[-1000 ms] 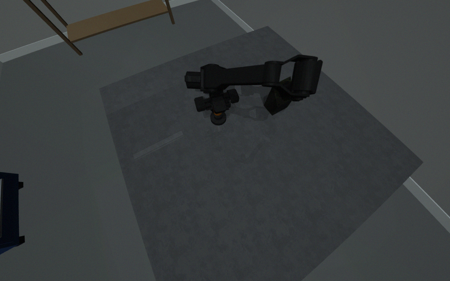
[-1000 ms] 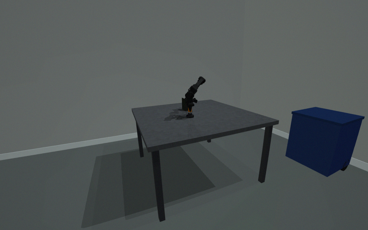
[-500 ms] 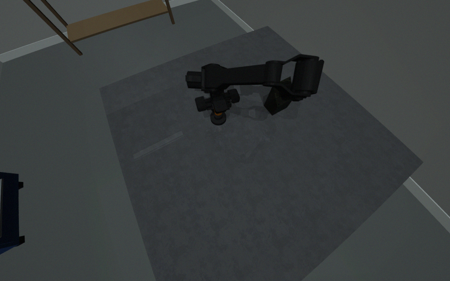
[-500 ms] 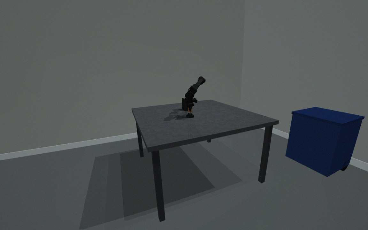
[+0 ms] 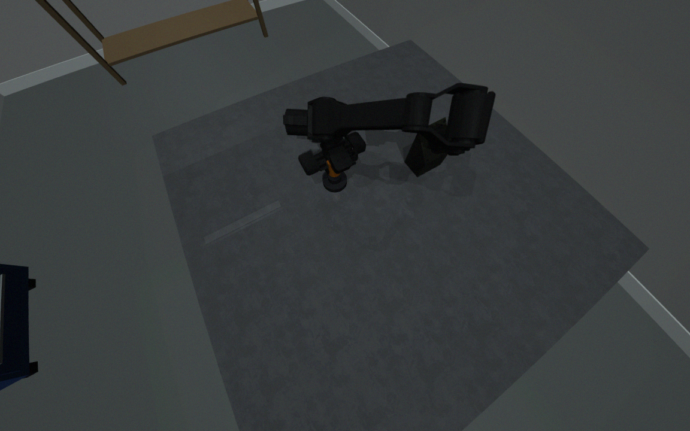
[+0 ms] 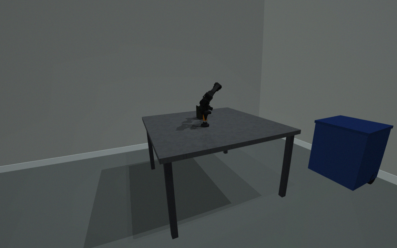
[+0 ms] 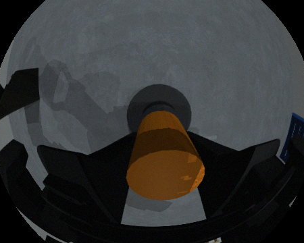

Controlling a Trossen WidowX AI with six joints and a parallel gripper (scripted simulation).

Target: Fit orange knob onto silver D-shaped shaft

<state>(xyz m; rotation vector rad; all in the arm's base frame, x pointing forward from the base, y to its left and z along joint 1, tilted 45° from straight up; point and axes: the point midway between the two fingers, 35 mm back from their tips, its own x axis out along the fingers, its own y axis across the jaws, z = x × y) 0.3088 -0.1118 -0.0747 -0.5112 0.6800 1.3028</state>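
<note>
Now: gripper tip 4 cm below the orange knob. The rest, counted from my gripper tip: pedestal: 4 cm below.
</note>
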